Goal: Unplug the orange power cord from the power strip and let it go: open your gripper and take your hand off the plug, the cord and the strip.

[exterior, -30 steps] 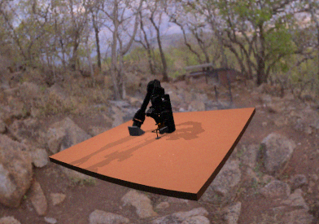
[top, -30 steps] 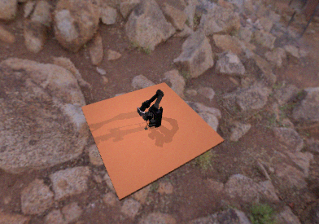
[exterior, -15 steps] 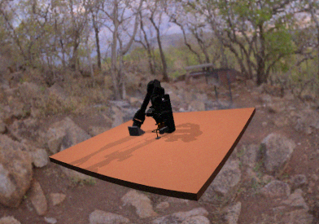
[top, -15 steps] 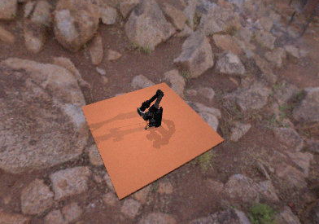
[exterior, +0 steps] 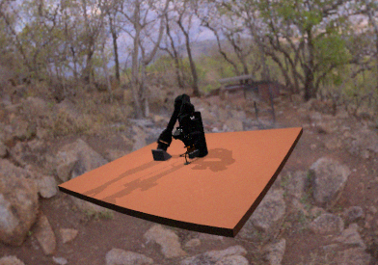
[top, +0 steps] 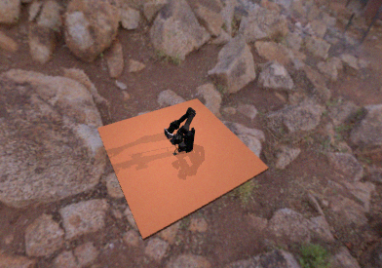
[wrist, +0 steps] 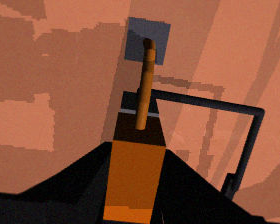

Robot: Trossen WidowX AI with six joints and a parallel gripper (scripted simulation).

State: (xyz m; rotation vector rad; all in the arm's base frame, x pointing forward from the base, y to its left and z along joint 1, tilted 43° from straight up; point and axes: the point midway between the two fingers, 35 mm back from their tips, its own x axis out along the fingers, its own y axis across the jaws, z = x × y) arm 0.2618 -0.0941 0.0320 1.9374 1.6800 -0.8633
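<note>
The orange plug is 3 cm to the left of my gripper tip.
</note>
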